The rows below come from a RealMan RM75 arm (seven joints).
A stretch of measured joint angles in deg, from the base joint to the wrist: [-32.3, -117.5, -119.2, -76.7, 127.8, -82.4, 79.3]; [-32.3, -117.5, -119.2, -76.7, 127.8, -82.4, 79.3]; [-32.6, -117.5, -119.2, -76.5, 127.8, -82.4, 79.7]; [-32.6, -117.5, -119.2, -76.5, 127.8, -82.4, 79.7]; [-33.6, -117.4, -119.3, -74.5, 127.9, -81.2, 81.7]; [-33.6, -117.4, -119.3, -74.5, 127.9, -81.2, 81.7]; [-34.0, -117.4, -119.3, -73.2, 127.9, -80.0, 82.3]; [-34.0, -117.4, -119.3, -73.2, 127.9, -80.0, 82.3]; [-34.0, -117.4, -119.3, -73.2, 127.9, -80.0, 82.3]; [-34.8, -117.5, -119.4, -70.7, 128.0, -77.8, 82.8]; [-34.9, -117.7, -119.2, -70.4, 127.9, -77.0, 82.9]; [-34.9, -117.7, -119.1, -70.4, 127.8, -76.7, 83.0]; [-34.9, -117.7, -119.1, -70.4, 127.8, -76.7, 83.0]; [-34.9, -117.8, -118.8, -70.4, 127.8, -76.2, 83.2]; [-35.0, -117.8, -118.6, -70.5, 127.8, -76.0, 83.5]
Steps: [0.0, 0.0, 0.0, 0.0, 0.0, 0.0, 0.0]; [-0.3, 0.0, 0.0, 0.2, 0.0, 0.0, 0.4]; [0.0, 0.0, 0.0, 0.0, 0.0, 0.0, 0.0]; [-1.0, 0.1, -0.1, 2.0, 0.1, 1.2, 2.0]; [0.0, 0.0, 0.0, 0.0, 0.0, 0.0, 0.0]; [-0.4, 0.0, 0.0, 1.3, 0.0, 1.2, 0.6]; [0.0, 0.0, 0.0, 0.0, 0.0, 0.0, 0.0]; [0.0, 0.0, 0.0, 0.0, 0.0, 0.0, 0.0]; [-0.8, -0.1, -0.1, 2.5, 0.1, 2.2, 0.5]; [-0.1, -0.2, 0.2, 0.3, -0.1, 0.8, 0.1]; [0.0, 0.0, 0.1, 0.0, -0.1, 0.3, 0.1]; [0.0, 0.0, 0.0, 0.0, 0.0, 0.0, 0.0]; [0.0, -0.1, 0.3, 0.0, 0.0, 0.5, 0.2]; [-0.1, 0.0, 0.2, -0.1, 0.0, 0.2, 0.3]
